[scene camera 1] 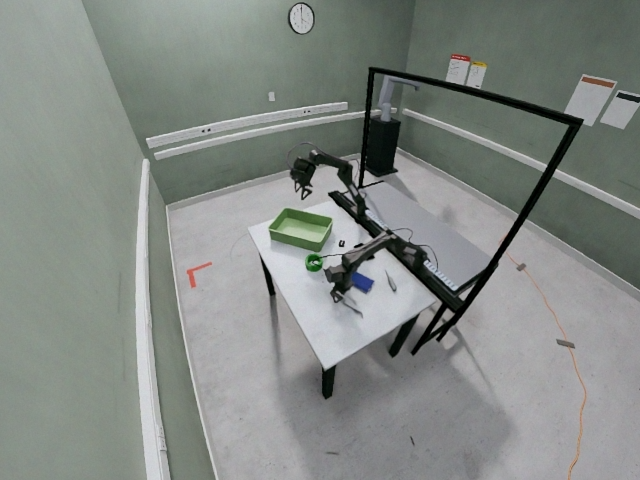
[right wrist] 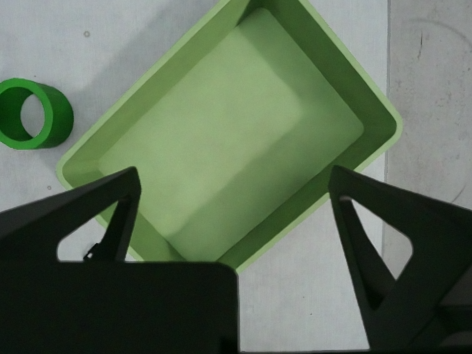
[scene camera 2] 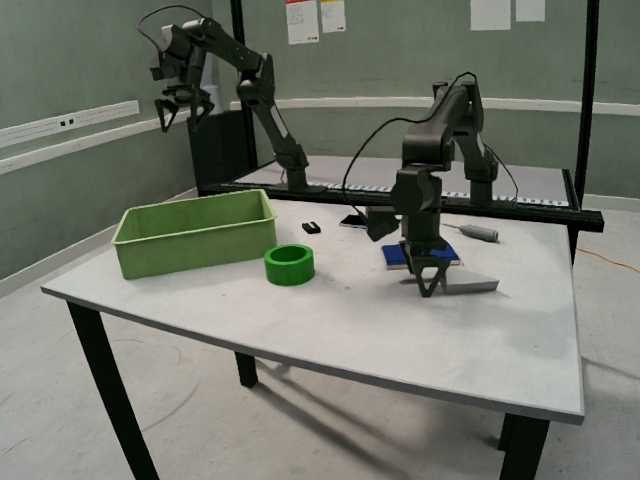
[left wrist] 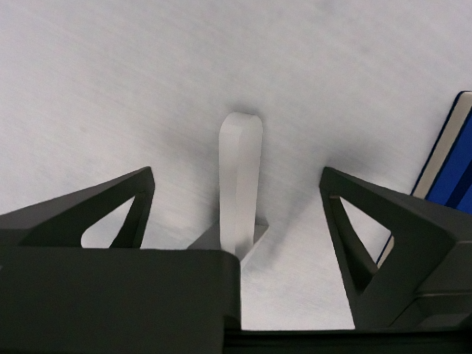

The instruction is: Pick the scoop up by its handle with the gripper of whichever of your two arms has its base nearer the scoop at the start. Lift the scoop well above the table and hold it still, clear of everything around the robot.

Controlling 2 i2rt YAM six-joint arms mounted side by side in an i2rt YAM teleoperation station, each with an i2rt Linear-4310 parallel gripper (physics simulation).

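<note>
The light grey scoop lies on the table. In the left wrist view its handle points up the picture, between and beyond my left fingertips, touching neither; much of its blade is hidden behind the gripper body. In scene camera 2 my left gripper hides part of the handle, and the blade lies to its right. My left gripper is open, pointing down, low over the handle. My right gripper is open and empty, high above the green tray's area.
A green tray and a green ring stand on the table. A blue notebook lies close behind the scoop; a grey screwdriver and a phone lie farther back.
</note>
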